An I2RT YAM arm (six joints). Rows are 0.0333 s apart.
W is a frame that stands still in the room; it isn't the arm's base.
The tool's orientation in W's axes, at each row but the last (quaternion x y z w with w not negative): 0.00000, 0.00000, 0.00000, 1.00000; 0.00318, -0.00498, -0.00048, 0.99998; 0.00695, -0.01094, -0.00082, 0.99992; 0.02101, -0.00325, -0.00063, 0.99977; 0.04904, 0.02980, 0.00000, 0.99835; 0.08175, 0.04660, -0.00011, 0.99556
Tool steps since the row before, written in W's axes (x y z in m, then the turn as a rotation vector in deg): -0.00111, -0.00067, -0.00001, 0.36, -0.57, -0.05; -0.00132, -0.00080, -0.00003, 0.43, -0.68, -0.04; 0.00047, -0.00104, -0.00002, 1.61, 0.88, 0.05; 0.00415, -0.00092, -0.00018, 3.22, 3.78, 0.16; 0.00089, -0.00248, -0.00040, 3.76, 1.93, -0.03; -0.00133, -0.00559, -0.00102, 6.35, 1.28, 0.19
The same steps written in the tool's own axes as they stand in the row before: -0.00111, -0.00067, -0.00001, 0.36, -0.57, -0.05; -0.00132, -0.00080, -0.00001, 0.43, -0.68, -0.04; 0.00047, -0.00104, -0.00002, 1.61, 0.88, 0.00; 0.00415, -0.00092, -0.00017, 3.22, 3.79, -0.02; 0.00090, -0.00250, -0.00010, 3.76, 1.93, 0.00; -0.00127, -0.00569, -0.00022, 6.31, 1.34, 0.57
